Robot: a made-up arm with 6 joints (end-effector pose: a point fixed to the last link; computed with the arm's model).
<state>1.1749 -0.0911 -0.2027 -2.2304 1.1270 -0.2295</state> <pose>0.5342 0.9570 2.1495 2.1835 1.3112 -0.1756</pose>
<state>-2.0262 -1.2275 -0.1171 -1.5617 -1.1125 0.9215</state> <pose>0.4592 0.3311 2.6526 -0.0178 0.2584 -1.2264</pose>
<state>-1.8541 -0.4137 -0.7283 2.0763 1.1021 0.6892</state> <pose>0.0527 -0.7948 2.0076 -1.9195 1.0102 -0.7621</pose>
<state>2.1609 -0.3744 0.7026 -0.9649 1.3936 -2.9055</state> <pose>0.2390 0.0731 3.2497 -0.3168 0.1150 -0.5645</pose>
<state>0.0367 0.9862 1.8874 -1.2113 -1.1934 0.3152</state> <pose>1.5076 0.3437 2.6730 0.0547 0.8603 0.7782</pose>
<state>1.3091 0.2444 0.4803 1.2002 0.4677 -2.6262</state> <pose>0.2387 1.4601 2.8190 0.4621 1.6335 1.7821</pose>
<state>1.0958 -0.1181 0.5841 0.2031 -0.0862 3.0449</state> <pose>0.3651 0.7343 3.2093 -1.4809 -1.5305 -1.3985</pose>
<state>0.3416 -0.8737 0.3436 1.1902 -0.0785 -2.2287</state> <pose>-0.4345 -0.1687 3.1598 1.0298 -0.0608 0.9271</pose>
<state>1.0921 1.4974 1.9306 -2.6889 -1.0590 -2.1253</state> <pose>0.6679 1.7571 2.2056 0.1255 -1.1711 -0.0908</pose>
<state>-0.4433 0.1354 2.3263 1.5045 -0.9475 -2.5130</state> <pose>-0.6502 0.0482 2.9982 1.1628 -1.5650 0.7343</pose>
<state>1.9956 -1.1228 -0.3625 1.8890 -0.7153 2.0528</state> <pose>0.1845 -0.0633 2.7529 -1.4605 -1.4338 -1.5505</pose>
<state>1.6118 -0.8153 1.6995 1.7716 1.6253 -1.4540</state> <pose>-0.2965 -1.4769 2.3266 0.1518 -2.0655 0.7159</pose>
